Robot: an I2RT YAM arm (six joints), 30 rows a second.
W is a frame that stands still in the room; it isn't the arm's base.
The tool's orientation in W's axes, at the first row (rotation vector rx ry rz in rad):
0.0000 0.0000 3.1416
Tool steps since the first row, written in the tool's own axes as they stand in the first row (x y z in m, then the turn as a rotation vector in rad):
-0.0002 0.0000 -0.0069 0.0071 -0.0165 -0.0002
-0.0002 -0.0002 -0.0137 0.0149 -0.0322 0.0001
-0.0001 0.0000 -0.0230 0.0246 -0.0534 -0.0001
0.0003 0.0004 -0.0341 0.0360 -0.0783 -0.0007
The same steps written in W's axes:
0.0002 0.0000 -0.0069 -0.0071 0.0165 -0.0002
0.0002 0.0002 -0.0137 -0.0149 0.0322 0.0001
0.0001 0.0000 -0.0230 -0.0246 0.0534 -0.0001
-0.0003 -0.0004 -0.0341 -0.0360 0.0783 -0.0007

